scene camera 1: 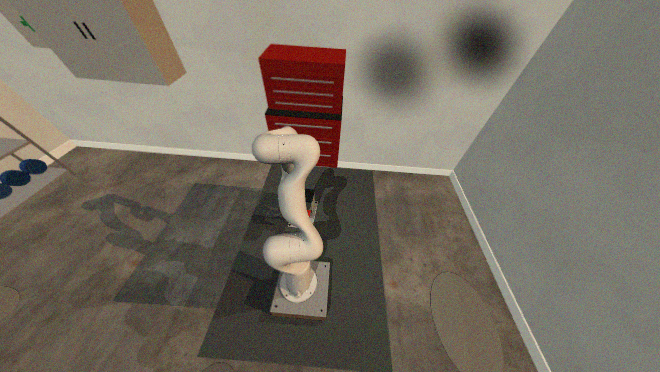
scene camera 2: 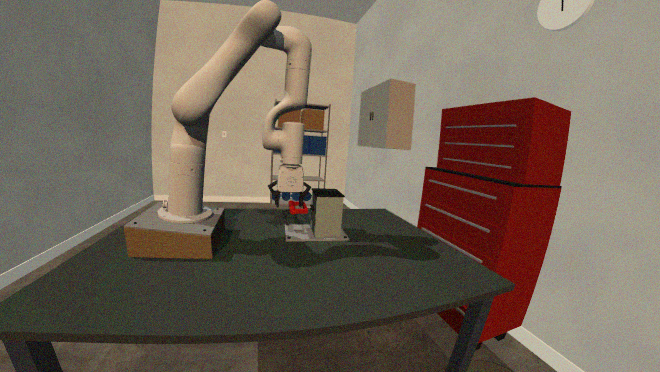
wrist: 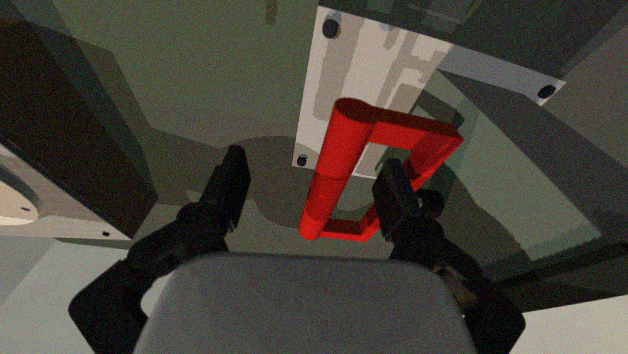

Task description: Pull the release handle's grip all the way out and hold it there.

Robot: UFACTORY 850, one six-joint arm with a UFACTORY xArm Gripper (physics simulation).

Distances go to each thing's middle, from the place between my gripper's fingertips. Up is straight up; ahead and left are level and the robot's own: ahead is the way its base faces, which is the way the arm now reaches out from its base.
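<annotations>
Light base plate (wrist: 387,66): 100 mm ahead of my hand, 40 mm to the right of it, 100 mm below it.
</annotations>
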